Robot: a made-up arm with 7 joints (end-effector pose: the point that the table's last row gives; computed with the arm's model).
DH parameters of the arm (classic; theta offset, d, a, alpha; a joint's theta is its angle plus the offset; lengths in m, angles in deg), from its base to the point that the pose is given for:
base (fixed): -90 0.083 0 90
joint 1: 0 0.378 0.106 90
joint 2: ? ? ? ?
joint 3: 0 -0.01 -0.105 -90
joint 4: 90 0.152 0.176 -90
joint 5: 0 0.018 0.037 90
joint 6: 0 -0.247 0.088 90
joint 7: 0 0.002 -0.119 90
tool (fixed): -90 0.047 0 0
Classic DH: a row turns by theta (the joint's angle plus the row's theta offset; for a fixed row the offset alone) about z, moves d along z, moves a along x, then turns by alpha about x.
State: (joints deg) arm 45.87 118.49 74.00 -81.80 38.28 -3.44 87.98
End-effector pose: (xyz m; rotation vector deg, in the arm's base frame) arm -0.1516 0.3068 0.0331 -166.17 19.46 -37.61
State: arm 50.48 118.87 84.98 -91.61 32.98 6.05 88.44
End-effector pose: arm -0.1312 0.2476 -0.0574 161.84 -30.28 36.69
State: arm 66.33 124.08 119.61 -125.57 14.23 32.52 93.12
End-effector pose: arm -0.2357 -0.0564 -0.1609 87.92 -43.53 18.72
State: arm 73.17 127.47 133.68 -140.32 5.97 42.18 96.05
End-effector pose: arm -0.3381 -0.1234 -0.1312 58.81 -47.72 8.34
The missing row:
joint 2: 90 -0.093 0.197 90
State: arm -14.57 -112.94 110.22 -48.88 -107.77 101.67 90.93
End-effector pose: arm -0.8568 -0.1707 0.0516 77.45 16.26 -81.39
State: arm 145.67 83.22 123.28 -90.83 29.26 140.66 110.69
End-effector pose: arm -0.2826 -0.1300 -0.2330 12.01 128.14 57.97
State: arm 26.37 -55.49 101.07 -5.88 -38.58 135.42 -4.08
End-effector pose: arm -0.8520 0.0007 0.2445 97.25 -44.49 -68.50
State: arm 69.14 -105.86 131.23 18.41 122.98 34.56 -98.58
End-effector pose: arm -0.3434 0.1837 0.4710 -66.35 -92.62 22.72
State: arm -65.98 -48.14 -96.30 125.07 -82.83 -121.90 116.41
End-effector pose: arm -0.4629 0.2646 -0.5251 -40.12 34.56 159.16
